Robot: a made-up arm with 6 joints.
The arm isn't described. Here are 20 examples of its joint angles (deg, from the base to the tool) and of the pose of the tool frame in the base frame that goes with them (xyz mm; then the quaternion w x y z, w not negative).
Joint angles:
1: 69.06 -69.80 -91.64 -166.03 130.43 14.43
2: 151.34 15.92 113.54 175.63 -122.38 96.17
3: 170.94 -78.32 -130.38 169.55 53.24 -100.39
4: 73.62 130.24 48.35 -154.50 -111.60 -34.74
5: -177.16 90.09 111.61 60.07 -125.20 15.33
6: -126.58 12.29 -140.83 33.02 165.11 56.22
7: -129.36 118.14 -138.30 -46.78 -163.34 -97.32
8: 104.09 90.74 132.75 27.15 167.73 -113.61
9: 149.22 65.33 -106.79 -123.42 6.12 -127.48
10: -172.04 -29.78 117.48 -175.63 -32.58 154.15
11: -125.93 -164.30 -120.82 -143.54 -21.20 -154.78
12: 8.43 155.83 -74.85 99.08 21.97 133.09
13: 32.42 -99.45 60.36 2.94 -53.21 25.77
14: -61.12 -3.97 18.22 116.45 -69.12 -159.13
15: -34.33 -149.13 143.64 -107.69 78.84 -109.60
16: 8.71 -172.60 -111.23 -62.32 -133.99 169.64
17: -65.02 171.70 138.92 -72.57 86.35 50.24
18: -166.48 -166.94 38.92 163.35 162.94 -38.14
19: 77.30 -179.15 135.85 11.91 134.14 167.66
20: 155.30 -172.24 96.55 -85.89 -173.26 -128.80
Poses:
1: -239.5 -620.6 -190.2 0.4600 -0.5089 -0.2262 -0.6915
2: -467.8 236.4 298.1 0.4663 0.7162 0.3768 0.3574
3: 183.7 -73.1 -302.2 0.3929 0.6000 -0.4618 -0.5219
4: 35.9 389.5 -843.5 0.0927 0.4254 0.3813 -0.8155
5: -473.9 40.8 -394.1 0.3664 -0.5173 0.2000 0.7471
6: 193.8 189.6 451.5 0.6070 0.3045 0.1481 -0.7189
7: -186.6 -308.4 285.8 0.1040 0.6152 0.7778 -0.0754
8: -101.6 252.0 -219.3 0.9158 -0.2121 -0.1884 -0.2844
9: -69.3 25.2 934.7 0.5954 -0.1698 0.3436 -0.7061
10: -402.7 -86.8 629.0 0.0440 -0.8343 -0.2351 0.4967
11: -277.7 -472.0 -317.9 0.6201 0.7192 0.0392 -0.3109
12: 952.7 213.5 -319.8 0.4920 -0.6236 0.0961 -0.5998
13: -961.3 -587.1 494.7 0.5928 0.0450 -0.7195 0.3590
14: 11.4 -187.2 1372.3 0.4353 0.5540 0.2676 -0.6573
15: -397.4 159.1 222.1 0.4226 -0.2140 -0.6100 0.6352
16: 398.2 167.5 -324.5 0.1238 0.4907 -0.4242 -0.7509
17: -236.5 282.7 -57.2 0.7295 0.5093 -0.3262 -0.3195
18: 500.5 83.7 -810.5 0.8259 0.2052 -0.5236 -0.0389
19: -109.5 -287.3 -53.7 0.3768 -0.4294 -0.5729 -0.5877
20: 488.7 -268.5 -371.0 0.3004 -0.7752 -0.1607 0.5319
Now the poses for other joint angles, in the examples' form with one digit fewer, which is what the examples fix.
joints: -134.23 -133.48 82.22 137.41 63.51 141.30
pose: 788 664 52 0.329 0.607 0.499 0.523
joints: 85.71 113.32 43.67 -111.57 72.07 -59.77
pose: 151 858 -701 0.091 0.654 0.381 0.647
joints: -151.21 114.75 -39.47 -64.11 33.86 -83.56
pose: -1128 -577 19 0.667 -0.229 -0.678 0.208
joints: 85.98 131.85 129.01 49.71 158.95 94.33
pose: -61 -24 -338 0.263 -0.293 0.475 0.787
